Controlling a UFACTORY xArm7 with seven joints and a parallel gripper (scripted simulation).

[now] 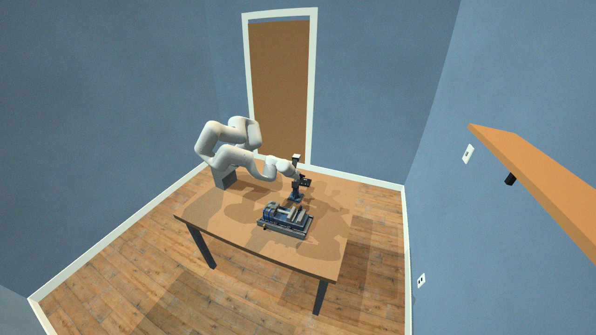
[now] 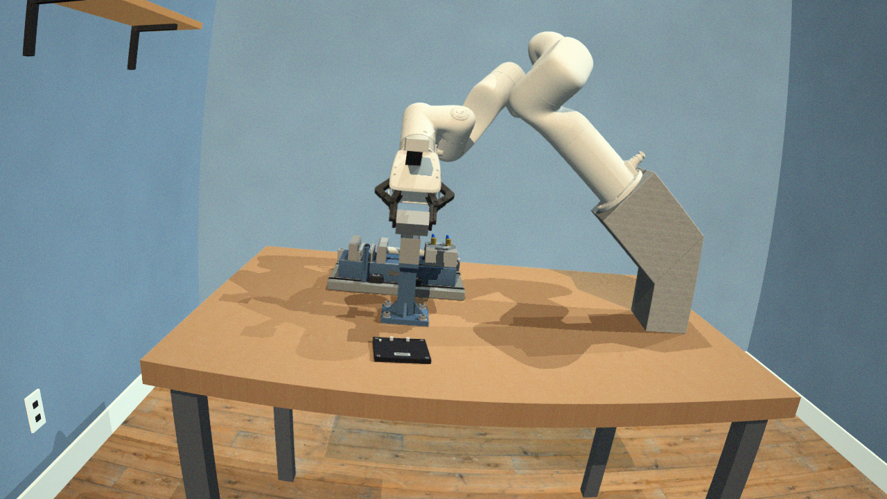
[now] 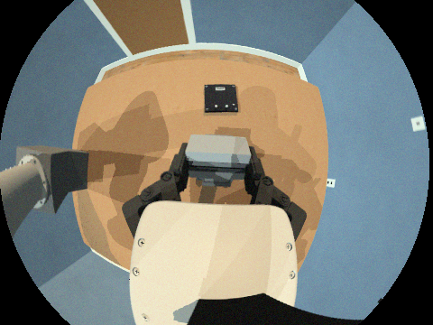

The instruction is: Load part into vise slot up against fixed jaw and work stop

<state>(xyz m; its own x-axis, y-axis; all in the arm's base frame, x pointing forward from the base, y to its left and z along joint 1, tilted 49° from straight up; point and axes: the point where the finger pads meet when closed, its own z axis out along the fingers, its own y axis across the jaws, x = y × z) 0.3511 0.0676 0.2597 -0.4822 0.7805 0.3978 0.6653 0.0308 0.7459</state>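
My hand is right at the grey block. Round my hand: white cylinder rod: 10 mm behind, 220 mm to the right, 120 mm below; then moving jaw: 40 mm ahead, 230 mm to the right, 120 mm below; then work stop: 80 mm ahead, 180 mm to the right, 100 mm below.
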